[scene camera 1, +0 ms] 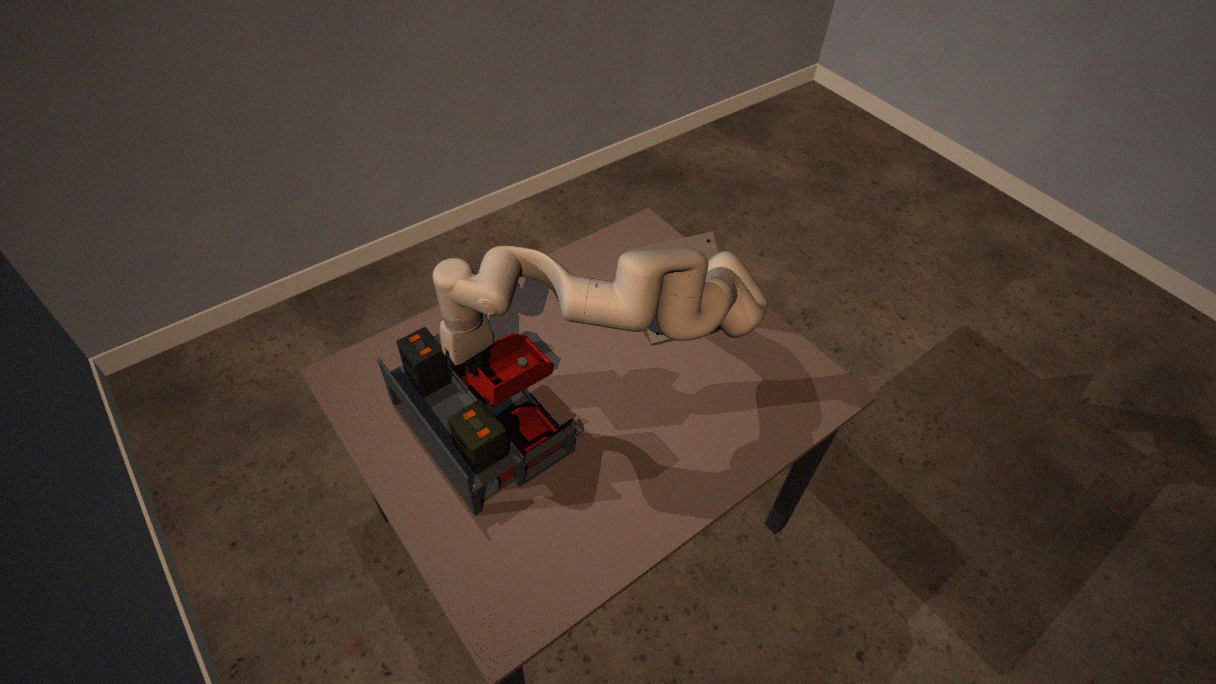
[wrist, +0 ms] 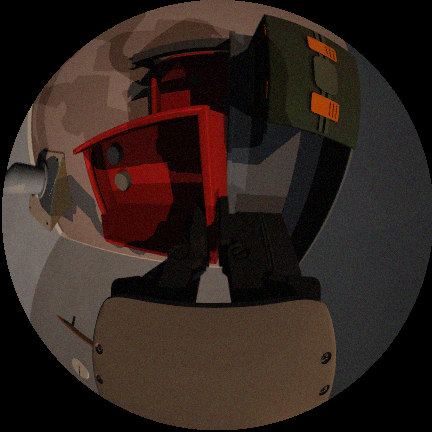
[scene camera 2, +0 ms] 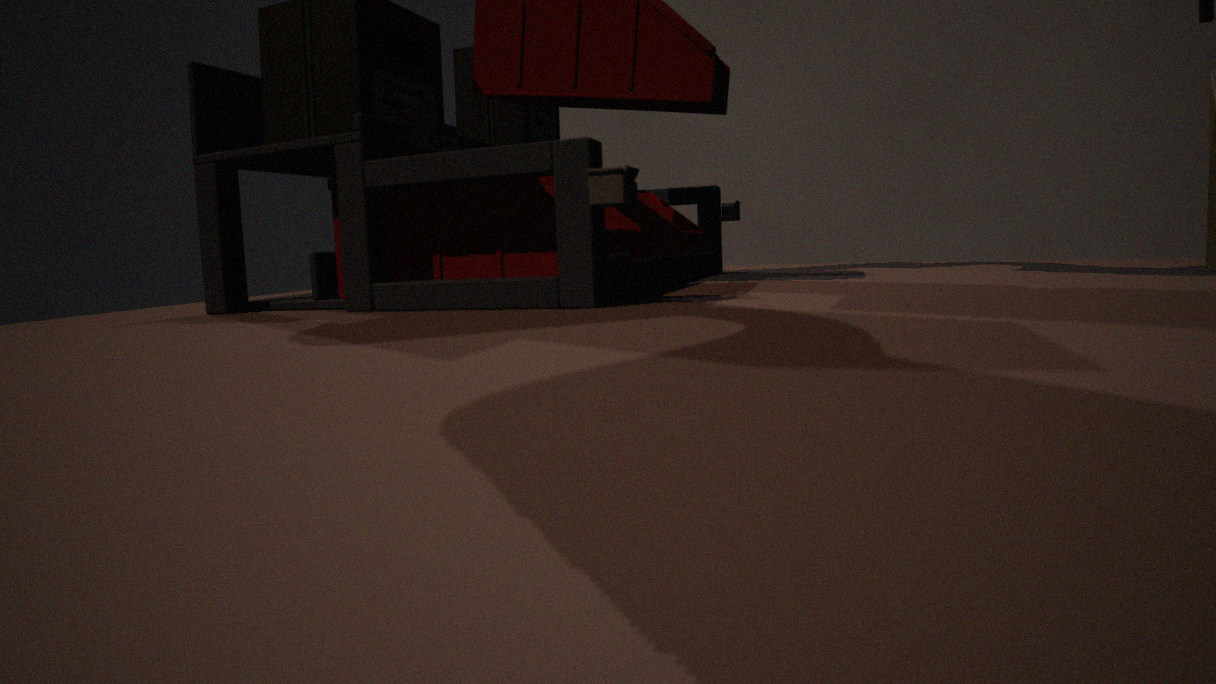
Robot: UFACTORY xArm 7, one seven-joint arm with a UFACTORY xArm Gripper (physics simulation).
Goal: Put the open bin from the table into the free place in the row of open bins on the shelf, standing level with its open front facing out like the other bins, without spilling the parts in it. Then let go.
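Frame: origin at the arm's base, x ahead, y left, z up, level; metres.
Where they show: gripper, fingertip midpoint: (scene camera 1: 475,371) (wrist: 213,211); arm's base at its link origin: (wrist: 40,180).
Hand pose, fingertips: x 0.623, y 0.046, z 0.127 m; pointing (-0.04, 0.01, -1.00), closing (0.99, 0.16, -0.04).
Each offset is from my fingertips to the top centre of the thing. "*": to the spot under its first point. Level surfaces: height alone.
The red open bin (scene camera 1: 520,374) (scene camera 2: 595,51) (wrist: 145,172) is held above the front row of the dark shelf (scene camera 1: 422,425) (scene camera 2: 576,229) (wrist: 260,185), looking near level. Its low open front faces away from the shelf's back panel. Two round parts {* 0.023 m left, 0.121 m back, 0.056 m down} (wrist: 115,154) {* 0.012 m right, 0.113 m back, 0.053 m down} (wrist: 123,181) lie in it. My gripper (wrist: 213,211) is shut on its high back wall; the fingertips are hidden in scene camera 1. Another red bin {0.111 m left, 0.040 m back, 0.118 m down} (scene camera 1: 535,425) (scene camera 2: 501,265) (wrist: 175,100) sits in the row at the near end. The held bin hides the free place and most of the row's far end.
A green box {0.122 m left, 0.057 m ahead, 0.000 m up} (scene camera 1: 478,433) (scene camera 2: 348,76) (wrist: 310,80) with orange latches stands on the shelf's upper deck near the near end. A dark box {0.108 m right, 0.077 m ahead, 0.025 m up} (scene camera 1: 425,361) stands at the far end, close beside my gripper. The shelf stands on the table {0.199 m down} (scene camera 1: 586,552) (scene camera 2: 255,510).
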